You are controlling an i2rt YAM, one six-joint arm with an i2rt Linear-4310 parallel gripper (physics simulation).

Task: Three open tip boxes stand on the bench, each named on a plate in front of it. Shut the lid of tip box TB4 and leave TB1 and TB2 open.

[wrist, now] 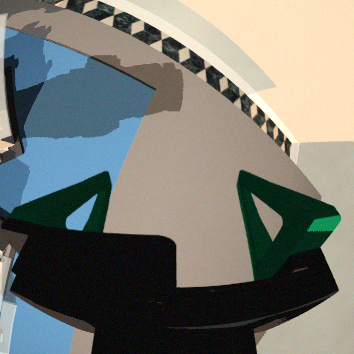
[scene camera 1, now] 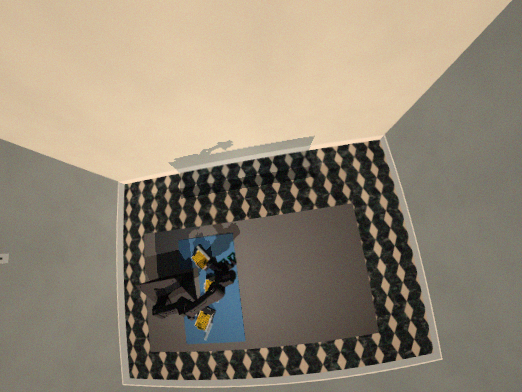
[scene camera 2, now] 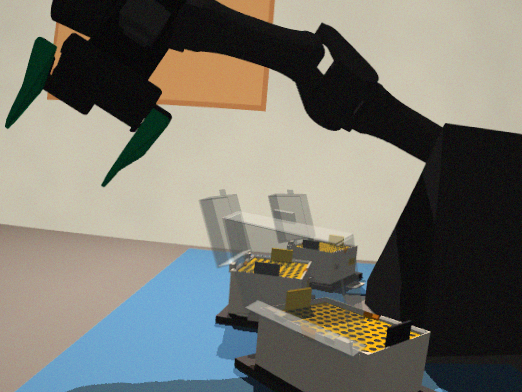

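Seen in the pictures: gripper, fingertip midpoint: (wrist: 173, 177) (scene camera 1: 228, 255) (scene camera 2: 55, 154); arm's base, link origin: (scene camera 1: 163, 296) (scene camera 2: 515, 235).
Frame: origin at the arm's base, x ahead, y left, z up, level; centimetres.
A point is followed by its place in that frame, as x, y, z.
Note:
Three grey tip boxes with yellow perforated tops stand on the blue mat: the nearest in scene camera 2 (scene camera 2: 290, 350) {29.5, 26.9, -8.7} (scene camera 1: 200, 259) {25.5, 25.0, -6.7}, the middle one (scene camera 2: 242, 295) (scene camera 1: 208, 285), and the farthest (scene camera 2: 330, 265) (scene camera 1: 203, 320). A clear lid (scene camera 2: 315, 329) {27.8, 31.6, -5.0} slants along the nearest box's side. Clear lid panels (scene camera 2: 220, 220) {41.0, 4.3, -1.1} (scene camera 2: 292, 215) {30.2, 31.3, 2.8} stand raised around the other two; which panel belongs to which box is unclear. No name plate is readable, so TB4 cannot be told. My gripper (scene camera 1: 230, 259) {50.5, 28.5, 5.7} (scene camera 2: 55, 156) {50.5, 28.5, 5.7} (wrist: 173, 177) {50.5, 28.5, 5.7} is open and empty, high above the mat, apart from all boxes.
The blue mat (scene camera 1: 227, 320) {43.1, -19.4, -12.4} (scene camera 2: 155, 320) {45.6, 14.4, -12.4} (wrist: 95, 155) {45.5, 28.4, -12.4} lies on the grey-brown bench (scene camera 1: 305, 270) {100.7, 14.5, -12.7} (wrist: 190, 140) {59.4, 39.3, -12.7}. My black arm (scene camera 1: 212, 297) {47.2, 8.8, 27.1} (scene camera 2: 240, 40) {39.7, 7.7, 21.9} reaches over the boxes and partly hides the middle one in scene camera 1. An orange wall panel (scene camera 2: 220, 77) hangs behind the arm.

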